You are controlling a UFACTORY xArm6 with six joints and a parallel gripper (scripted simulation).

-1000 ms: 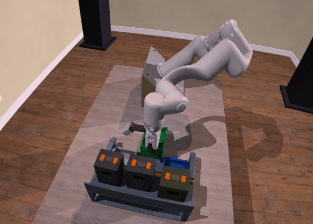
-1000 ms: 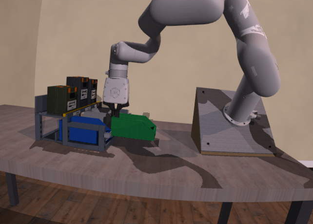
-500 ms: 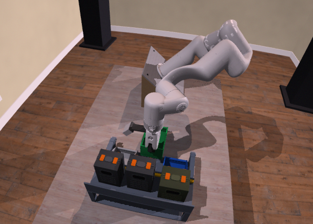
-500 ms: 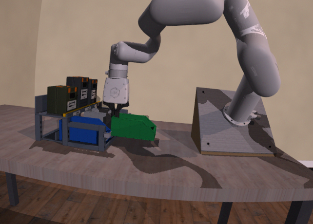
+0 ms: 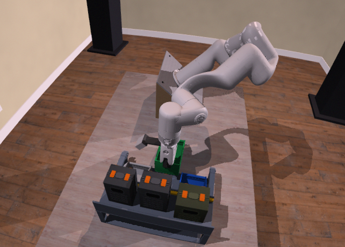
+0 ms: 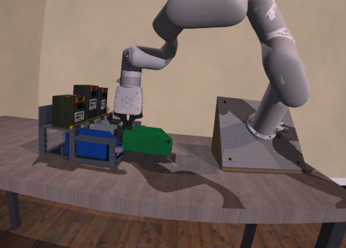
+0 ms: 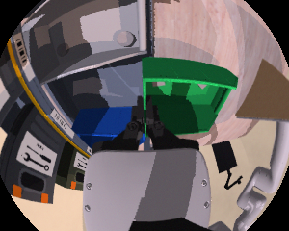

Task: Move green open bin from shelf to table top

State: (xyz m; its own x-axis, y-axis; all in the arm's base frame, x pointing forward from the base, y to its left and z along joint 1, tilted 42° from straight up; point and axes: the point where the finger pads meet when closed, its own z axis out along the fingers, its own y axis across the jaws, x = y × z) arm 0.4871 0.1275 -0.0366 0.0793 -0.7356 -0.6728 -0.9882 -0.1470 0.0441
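Now: the green open bin 8 cm behind my hand, 4 cm below it and 1 cm to the right of it. From my hand the other things lie so: grey bin (10 cm to the right, 9 cm ahead, 5 cm below); then olive box (17 cm ahead, 13 cm to the left, 6 cm above); then blue bin (12 cm to the left, 7 cm ahead, 5 cm below).
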